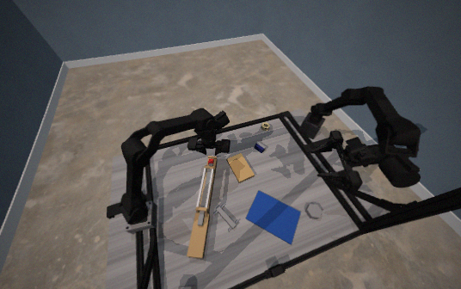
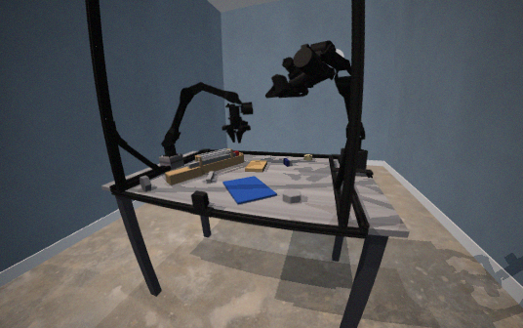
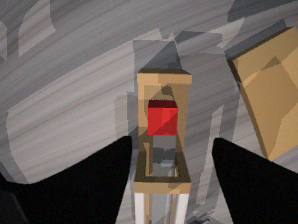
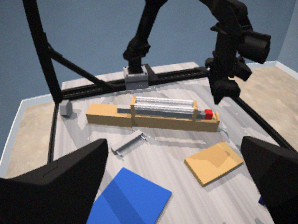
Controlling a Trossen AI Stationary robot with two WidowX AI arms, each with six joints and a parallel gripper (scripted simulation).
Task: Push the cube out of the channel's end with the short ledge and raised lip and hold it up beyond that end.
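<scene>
Now: left hand 1 cm to the right of the red cube and 10 cm above it. The rest, counted from my left hand: tan channel 12 cm behind, 9 cm to the left, 10 cm below; blue mat 37 cm behind, 12 cm to the right, 15 cm below; tan plate 9 cm behind, 12 cm to the right, 15 cm below.
</scene>
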